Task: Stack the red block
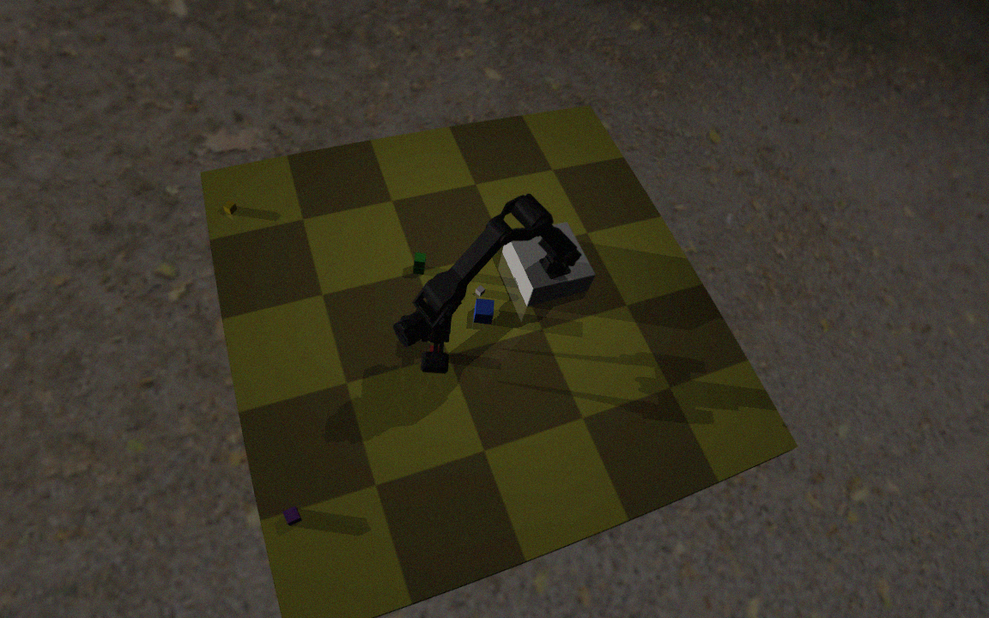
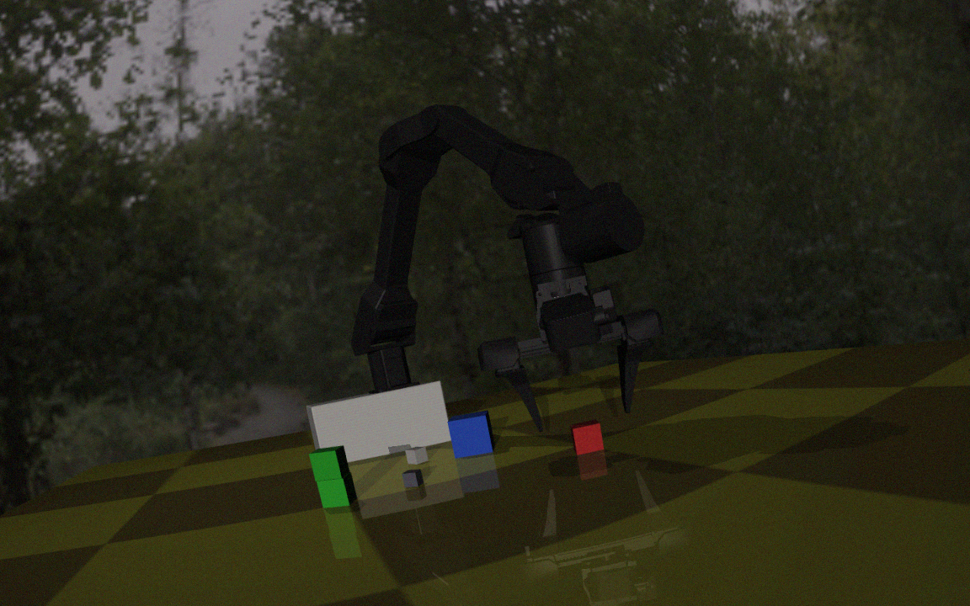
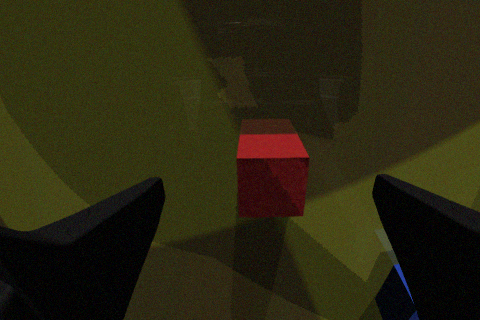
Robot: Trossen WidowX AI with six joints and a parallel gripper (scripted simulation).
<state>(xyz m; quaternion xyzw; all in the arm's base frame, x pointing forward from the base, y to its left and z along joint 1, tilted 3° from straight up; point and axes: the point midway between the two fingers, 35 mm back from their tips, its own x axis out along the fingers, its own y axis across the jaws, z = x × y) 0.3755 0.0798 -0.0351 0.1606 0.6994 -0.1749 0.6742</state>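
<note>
Now: gripper tip 2 cm above the red block. The rest, counted from my gripper tip: white cube: 19 cm behind, 12 cm to the right, 2 cm below; then blue cube: 16 cm behind, 6 cm to the right, 1 cm below; then grey cube: 17 cm to the right, 7 cm behind, 2 cm below.
</note>
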